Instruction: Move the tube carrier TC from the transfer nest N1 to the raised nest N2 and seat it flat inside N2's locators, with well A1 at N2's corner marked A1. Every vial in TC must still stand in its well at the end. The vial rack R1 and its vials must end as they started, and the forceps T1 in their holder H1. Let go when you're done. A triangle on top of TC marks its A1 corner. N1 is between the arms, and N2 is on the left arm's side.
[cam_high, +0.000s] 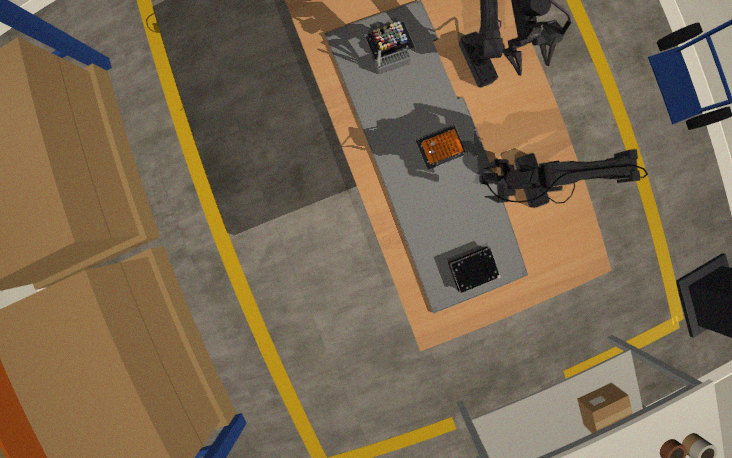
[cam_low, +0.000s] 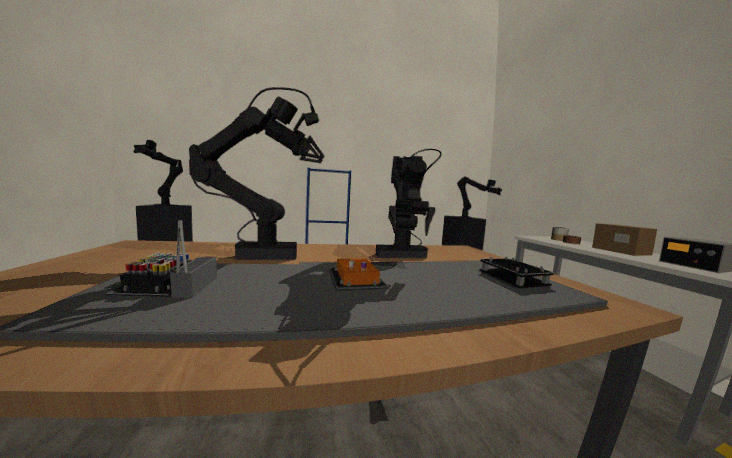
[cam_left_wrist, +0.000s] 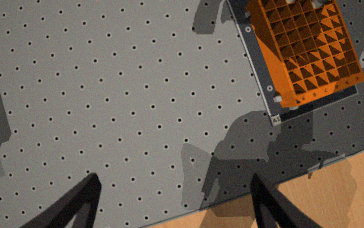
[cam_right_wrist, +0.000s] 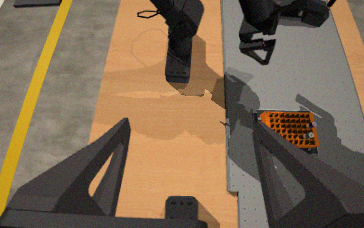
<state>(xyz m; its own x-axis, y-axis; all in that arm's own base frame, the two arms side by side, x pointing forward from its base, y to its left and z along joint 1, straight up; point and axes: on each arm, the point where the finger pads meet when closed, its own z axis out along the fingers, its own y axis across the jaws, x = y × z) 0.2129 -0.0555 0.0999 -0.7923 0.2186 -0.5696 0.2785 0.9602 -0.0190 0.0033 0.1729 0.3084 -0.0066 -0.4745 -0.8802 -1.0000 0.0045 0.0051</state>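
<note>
The orange tube carrier TC lies 70 mm ahead of my left hand, 180 mm to the right of it and 100 mm below it. Round my left hand: black raised nest N2: 140 mm ahead, 290 mm to the left, 80 mm below; dark transfer nest N1: 70 mm ahead, 180 mm to the right, 110 mm below; grey holder H1: 100 mm ahead, 540 mm to the right, 100 mm below.
</note>
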